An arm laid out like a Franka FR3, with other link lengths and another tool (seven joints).
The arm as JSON. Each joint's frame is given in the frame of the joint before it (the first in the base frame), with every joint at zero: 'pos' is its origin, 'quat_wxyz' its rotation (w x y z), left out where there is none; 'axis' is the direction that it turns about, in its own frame. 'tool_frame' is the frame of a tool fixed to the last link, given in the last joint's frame.
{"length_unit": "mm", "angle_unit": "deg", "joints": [
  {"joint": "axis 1", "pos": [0.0, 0.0, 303.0], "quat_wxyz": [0.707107, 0.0, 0.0, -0.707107], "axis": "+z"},
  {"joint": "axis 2", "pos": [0.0, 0.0, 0.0], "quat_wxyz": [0.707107, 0.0, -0.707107, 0.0], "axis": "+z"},
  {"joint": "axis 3", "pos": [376.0, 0.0, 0.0], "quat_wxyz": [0.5, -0.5, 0.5, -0.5], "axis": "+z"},
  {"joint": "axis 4", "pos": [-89.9, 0.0, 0.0], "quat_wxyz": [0.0, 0.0, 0.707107, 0.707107], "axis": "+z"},
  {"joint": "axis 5", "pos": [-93.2, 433.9, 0.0], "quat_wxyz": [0.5, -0.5, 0.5, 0.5], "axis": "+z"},
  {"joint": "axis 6", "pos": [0.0, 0.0, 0.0], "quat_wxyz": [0.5, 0.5, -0.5, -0.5], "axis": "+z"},
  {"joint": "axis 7", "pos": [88.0, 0.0, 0.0], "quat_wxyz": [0.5, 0.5, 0.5, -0.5], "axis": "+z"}
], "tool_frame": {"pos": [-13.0, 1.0, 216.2], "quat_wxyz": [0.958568, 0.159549, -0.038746, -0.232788]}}
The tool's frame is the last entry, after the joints.
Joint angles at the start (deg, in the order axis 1, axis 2, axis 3, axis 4, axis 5, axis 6, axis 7):
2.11 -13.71 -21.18 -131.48 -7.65 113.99 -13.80
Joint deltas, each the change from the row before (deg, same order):
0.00 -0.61 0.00 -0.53 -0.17 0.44 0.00
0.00 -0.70 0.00 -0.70 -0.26 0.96 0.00
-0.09 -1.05 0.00 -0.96 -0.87 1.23 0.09
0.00 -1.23 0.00 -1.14 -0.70 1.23 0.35
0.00 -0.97 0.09 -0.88 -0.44 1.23 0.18
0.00 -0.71 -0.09 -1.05 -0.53 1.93 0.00
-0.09 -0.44 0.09 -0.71 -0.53 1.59 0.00
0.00 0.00 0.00 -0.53 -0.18 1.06 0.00
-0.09 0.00 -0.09 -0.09 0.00 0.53 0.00
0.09 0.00 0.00 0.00 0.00 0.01 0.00
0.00 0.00 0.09 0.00 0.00 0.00 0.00
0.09 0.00 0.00 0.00 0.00 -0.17 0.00
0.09 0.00 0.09 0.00 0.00 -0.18 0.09
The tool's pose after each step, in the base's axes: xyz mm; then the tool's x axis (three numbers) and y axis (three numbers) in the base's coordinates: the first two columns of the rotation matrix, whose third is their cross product. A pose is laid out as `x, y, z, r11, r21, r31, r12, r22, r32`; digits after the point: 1 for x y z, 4 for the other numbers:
465.7, -195.0, 340.8, -0.4423, 0.8966, 0.0238, 0.8206, 0.4153, -0.3926
464.8, -194.7, 341.6, -0.4460, 0.8949, 0.0134, 0.8252, 0.4169, -0.3811
462.7, -196.2, 343.5, -0.4518, 0.8921, -0.0065, 0.8299, 0.4176, -0.3699
459.8, -196.0, 345.2, -0.4538, 0.8908, -0.0237, 0.8364, 0.4166, -0.3562
459.0, -195.0, 347.1, -0.4572, 0.8885, -0.0395, 0.8420, 0.4182, -0.3407
459.4, -195.5, 346.5, -0.4617, 0.8850, -0.0593, 0.8479, 0.4207, -0.3227
460.9, -195.9, 346.6, -0.4666, 0.8810, -0.0783, 0.8515, 0.4235, -0.3092
461.8, -195.5, 343.7, -0.4690, 0.8790, -0.0857, 0.8526, 0.4254, -0.3035
462.6, -197.0, 343.8, -0.4663, 0.8800, -0.0901, 0.8559, 0.4230, -0.2975
463.0, -196.3, 343.8, -0.4677, 0.8793, -0.0902, 0.8553, 0.4244, -0.2973
463.3, -195.6, 343.9, -0.4690, 0.8786, -0.0906, 0.8546, 0.4255, -0.2976
463.0, -194.8, 343.6, -0.4705, 0.8779, -0.0887, 0.8532, 0.4269, -0.2998
462.9, -193.2, 343.4, -0.4719, 0.8773, -0.0871, 0.8517, 0.4281, -0.3022

